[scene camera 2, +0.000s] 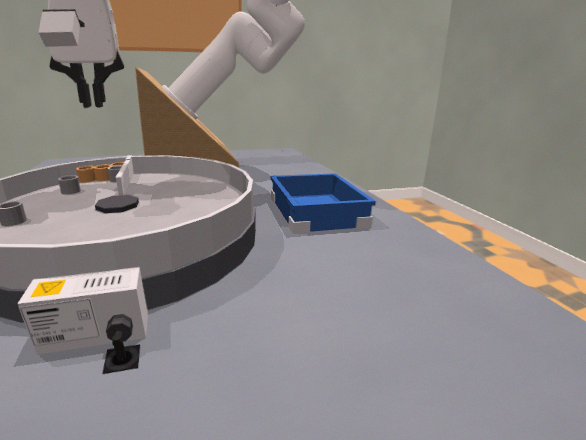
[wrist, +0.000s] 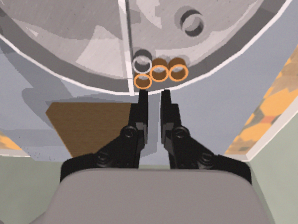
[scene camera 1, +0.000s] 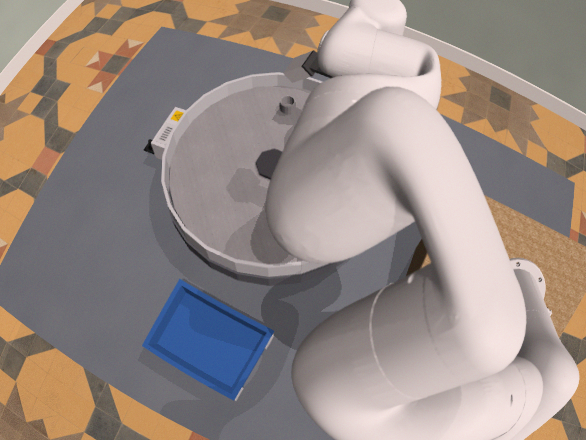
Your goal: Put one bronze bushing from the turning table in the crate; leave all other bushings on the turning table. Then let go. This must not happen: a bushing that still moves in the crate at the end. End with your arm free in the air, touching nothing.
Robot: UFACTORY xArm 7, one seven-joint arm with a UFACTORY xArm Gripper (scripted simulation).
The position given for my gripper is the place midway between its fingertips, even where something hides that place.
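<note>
A blue crate (scene camera 1: 211,340) (scene camera 2: 308,202) and a grey turning table (scene camera 2: 152,201) (wrist: 94,43) are visible, as is my gripper (scene camera 2: 93,107) (wrist: 154,101).
</note>
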